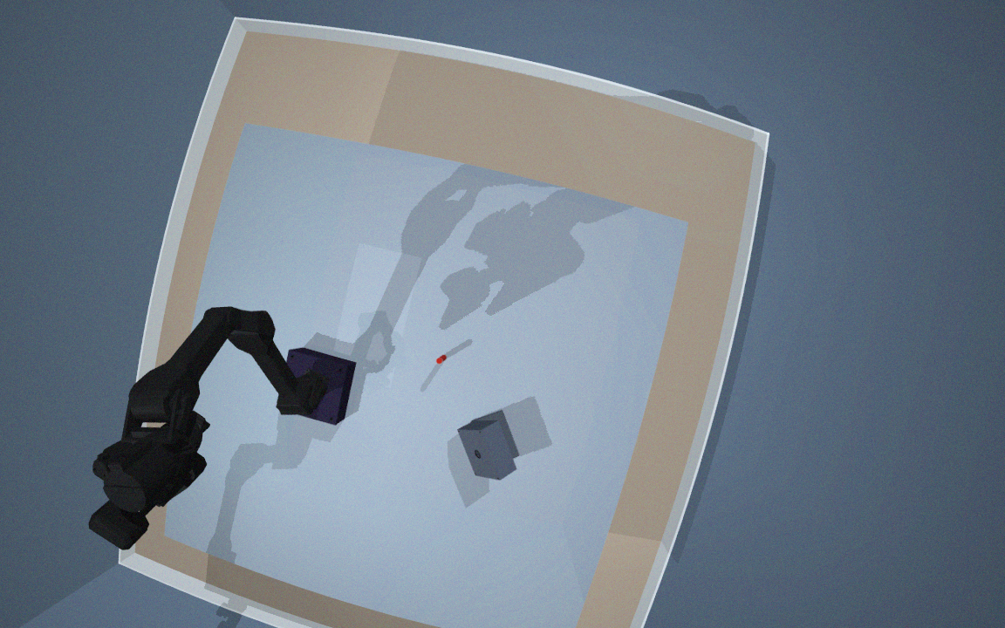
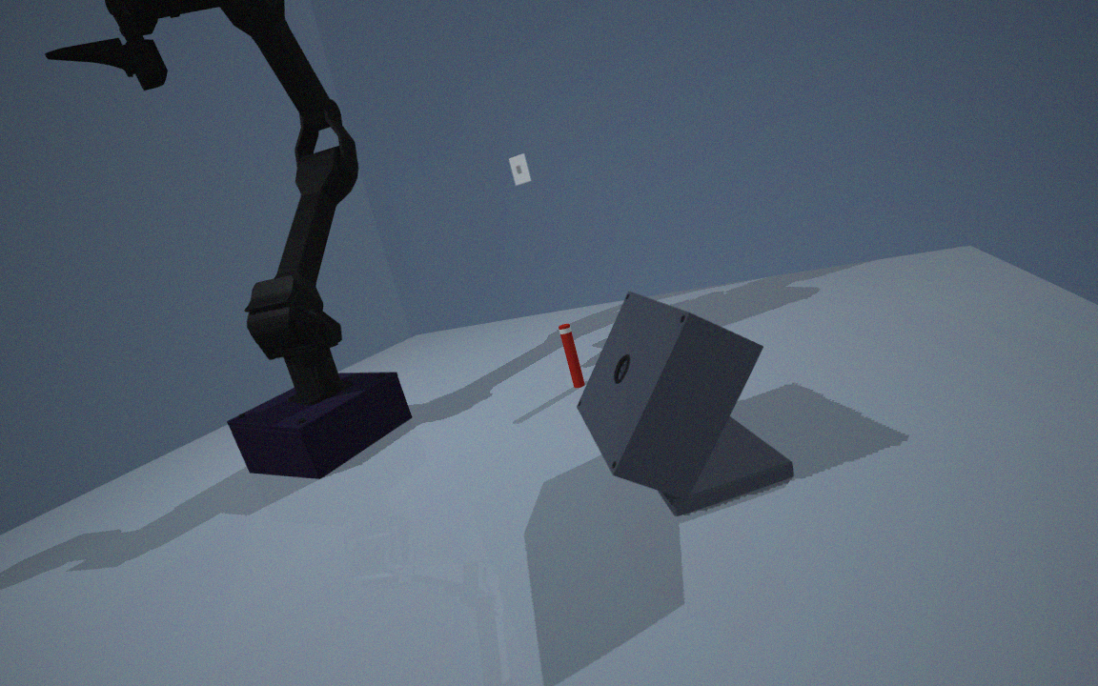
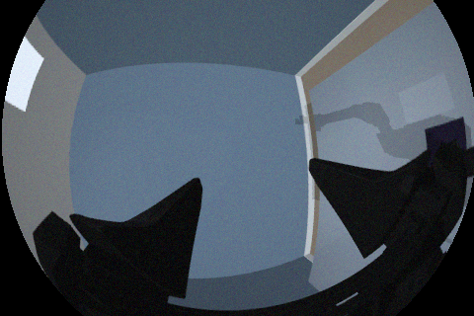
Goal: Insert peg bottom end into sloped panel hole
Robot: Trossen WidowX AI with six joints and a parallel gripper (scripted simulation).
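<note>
The red round peg is 30 cm ahead of my gripper tip, 35 cm to the left of it and 50 cm below it. The rest, counted from my gripper tip: flat grey foot plate: 50 cm ahead, 20 cm to the left, 55 cm below; then panel: 48 cm ahead, 19 cm to the left, 48 cm below.
</note>
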